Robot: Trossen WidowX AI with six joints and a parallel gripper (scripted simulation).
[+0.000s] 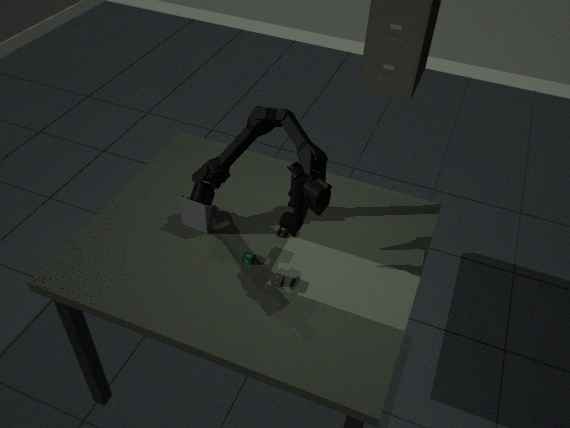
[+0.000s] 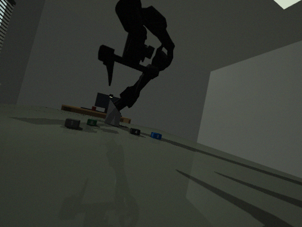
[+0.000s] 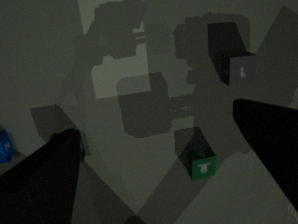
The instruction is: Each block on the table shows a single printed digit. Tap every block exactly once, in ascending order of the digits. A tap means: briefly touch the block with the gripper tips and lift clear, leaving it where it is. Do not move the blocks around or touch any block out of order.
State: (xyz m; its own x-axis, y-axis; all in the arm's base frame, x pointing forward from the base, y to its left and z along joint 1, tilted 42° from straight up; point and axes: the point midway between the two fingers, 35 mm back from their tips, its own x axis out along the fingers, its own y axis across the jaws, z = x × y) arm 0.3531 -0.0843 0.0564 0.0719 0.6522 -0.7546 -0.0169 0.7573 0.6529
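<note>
My gripper tip is now 130 mm above the grey block marked 1, 120 mm to the left of it and 20 mm past it. Round my gripper tip: green block: 140 mm behind, 130 mm below, 70 mm to the right; then blue block marked 2: 170 mm to the left, 130 mm below, 60 mm behind; then black block marked 4: 130 mm below, 90 mm to the left, 80 mm behind.
</note>
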